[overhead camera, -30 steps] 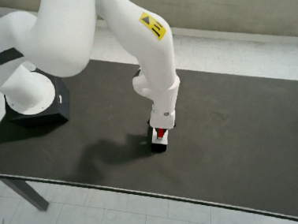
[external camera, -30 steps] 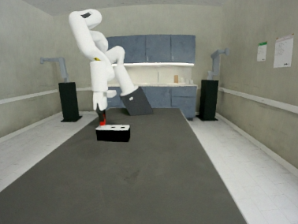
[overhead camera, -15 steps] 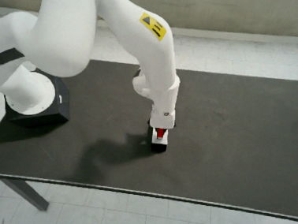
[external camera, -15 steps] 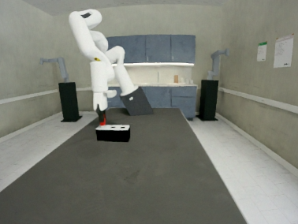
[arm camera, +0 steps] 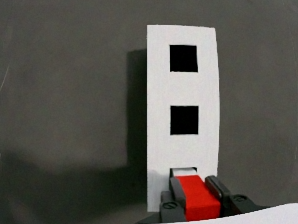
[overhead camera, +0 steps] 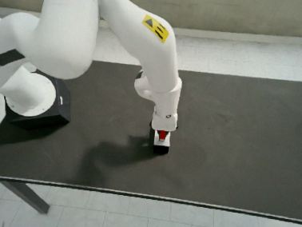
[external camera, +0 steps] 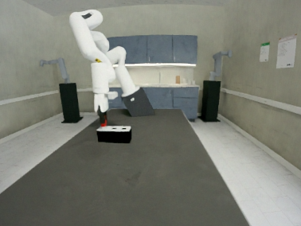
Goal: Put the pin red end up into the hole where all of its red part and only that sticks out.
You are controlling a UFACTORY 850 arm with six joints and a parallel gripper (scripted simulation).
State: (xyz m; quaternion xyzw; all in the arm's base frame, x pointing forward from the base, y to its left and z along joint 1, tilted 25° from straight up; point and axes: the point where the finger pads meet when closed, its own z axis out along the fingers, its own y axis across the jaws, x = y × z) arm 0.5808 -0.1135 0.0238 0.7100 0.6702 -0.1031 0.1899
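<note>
Now: hand 1 cm above the pin. From my hand the other things lie so: block: 6 cm to the left, 9 cm below.
</note>
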